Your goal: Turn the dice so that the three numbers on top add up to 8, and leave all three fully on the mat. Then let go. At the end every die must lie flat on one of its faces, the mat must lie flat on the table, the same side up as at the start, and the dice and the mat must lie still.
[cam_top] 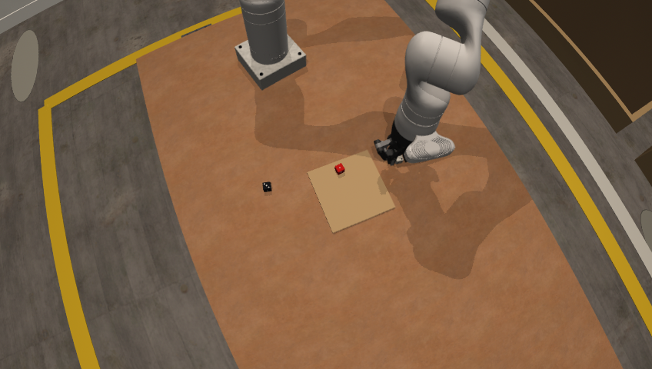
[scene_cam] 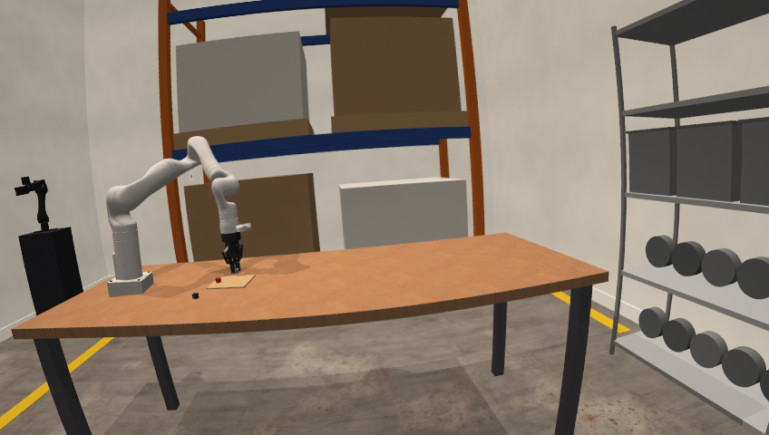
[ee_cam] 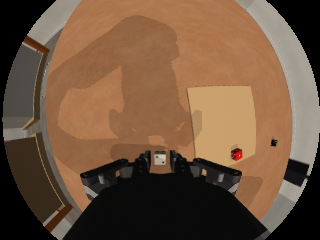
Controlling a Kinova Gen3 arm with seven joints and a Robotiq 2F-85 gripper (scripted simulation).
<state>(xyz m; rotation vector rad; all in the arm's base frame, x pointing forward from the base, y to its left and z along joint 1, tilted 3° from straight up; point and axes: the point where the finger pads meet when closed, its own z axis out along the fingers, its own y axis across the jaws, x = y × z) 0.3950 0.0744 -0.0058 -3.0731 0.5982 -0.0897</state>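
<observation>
The white die is 10 mm below my hand. From my hand the other things lie so: black die: 260 mm to the right, 110 mm behind, 10 mm below; then red die: 120 mm to the right, 50 mm behind, 10 mm below; then tan mat: 120 mm to the right, 20 mm below, 10 mm behind.
</observation>
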